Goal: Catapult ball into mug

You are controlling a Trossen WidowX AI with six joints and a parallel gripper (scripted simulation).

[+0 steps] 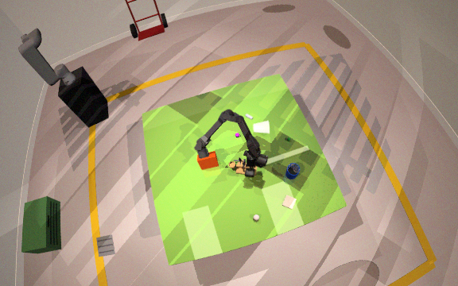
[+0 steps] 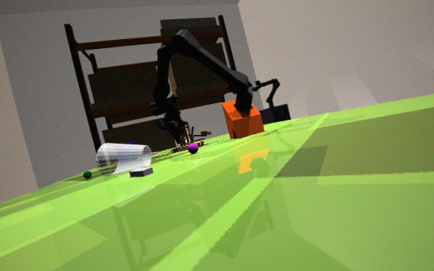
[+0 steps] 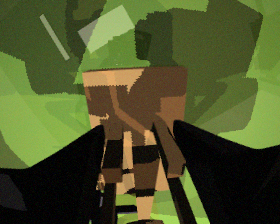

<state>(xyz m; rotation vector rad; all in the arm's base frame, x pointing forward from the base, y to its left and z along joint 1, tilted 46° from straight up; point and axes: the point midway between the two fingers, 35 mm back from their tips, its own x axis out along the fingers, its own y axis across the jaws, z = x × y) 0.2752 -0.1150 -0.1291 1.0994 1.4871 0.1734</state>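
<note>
Now: gripper tip 2 cm short of the purple ball, 29 cm to the right of it and 2 cm above it. Round my gripper tip: catapult (5 cm behind, 5 cm to the left, 2 cm above); then blue mug (24 cm ahead, 15 cm to the right, 1 cm below); then white ball (11 cm behind, 33 cm to the right, 1 cm below).
</note>
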